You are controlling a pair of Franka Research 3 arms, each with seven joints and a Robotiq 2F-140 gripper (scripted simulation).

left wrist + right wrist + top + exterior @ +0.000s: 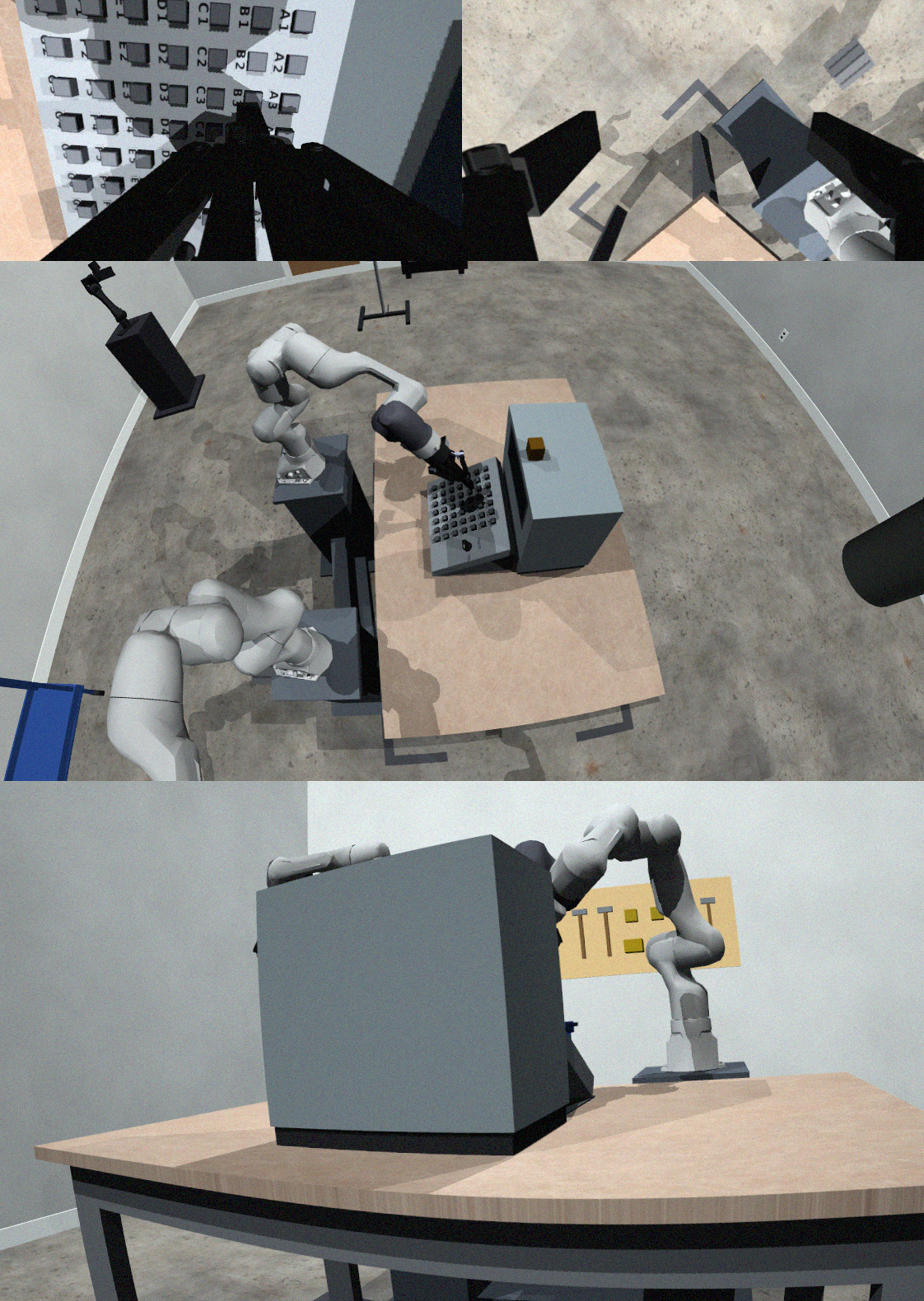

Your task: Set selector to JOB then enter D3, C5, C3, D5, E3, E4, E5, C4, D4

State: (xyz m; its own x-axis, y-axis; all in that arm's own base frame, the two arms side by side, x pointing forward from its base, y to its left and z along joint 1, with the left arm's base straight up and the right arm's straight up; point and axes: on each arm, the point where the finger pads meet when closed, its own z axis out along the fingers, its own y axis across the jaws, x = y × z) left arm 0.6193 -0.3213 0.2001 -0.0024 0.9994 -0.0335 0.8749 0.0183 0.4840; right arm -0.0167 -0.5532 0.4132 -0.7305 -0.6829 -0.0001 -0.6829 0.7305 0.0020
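My left hand is 1 cm short of the C3 key, 1 cm to the right of it and 7 cm above it. Round my left hand: D3 key 2 cm behind, 1 cm to the left, 9 cm below; then C4 key 1 cm ahead, 3 cm to the right, 7 cm below; then D4 key 2 cm behind, 2 cm to the right, 9 cm below.
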